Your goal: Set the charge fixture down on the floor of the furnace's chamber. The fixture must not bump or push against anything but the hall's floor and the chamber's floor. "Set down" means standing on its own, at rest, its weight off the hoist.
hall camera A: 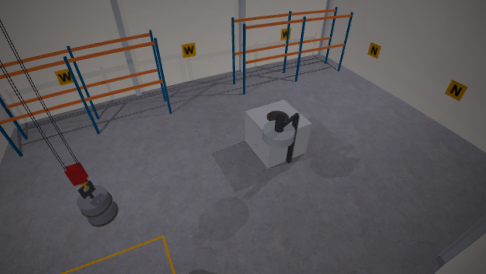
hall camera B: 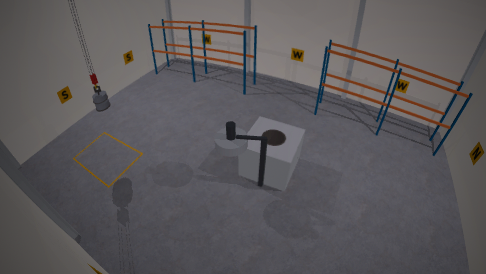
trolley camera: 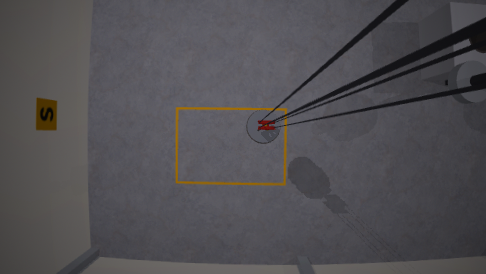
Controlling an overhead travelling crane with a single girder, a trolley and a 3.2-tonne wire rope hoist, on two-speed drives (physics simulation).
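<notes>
The charge fixture (hall camera A: 100, 209) (hall camera B: 101, 102) (trolley camera: 255, 130), a grey ribbed drum, hangs upright in the air from my hook (hall camera A: 86, 187) (hall camera B: 97, 88) under the red hook block (hall camera A: 76, 174) (hall camera B: 93, 79) (trolley camera: 266, 125). In the trolley view it appears over a corner of the yellow outline; the block hides the hook there. The furnace (hall camera A: 257, 137) (hall camera B: 277, 170) (trolley camera: 436, 45) is a white box, well apart from the fixture. Its round top opening (hall camera A: 272, 115) (hall camera B: 274, 137) is uncovered. The chamber floor cannot be made out.
The light grey lid (hall camera A: 272, 137) (hall camera B: 230, 145) (trolley camera: 462, 85) hangs beside the opening on a black post (hall camera A: 291, 145) (hall camera B: 262, 165). Two blue-orange racks (hall camera A: 81, 95) (hall camera A: 243, 60) (hall camera B: 244, 62) (hall camera B: 389, 102) stand along the W wall. A yellow rectangle (hall camera B: 124, 143) (trolley camera: 176, 145) marks the floor.
</notes>
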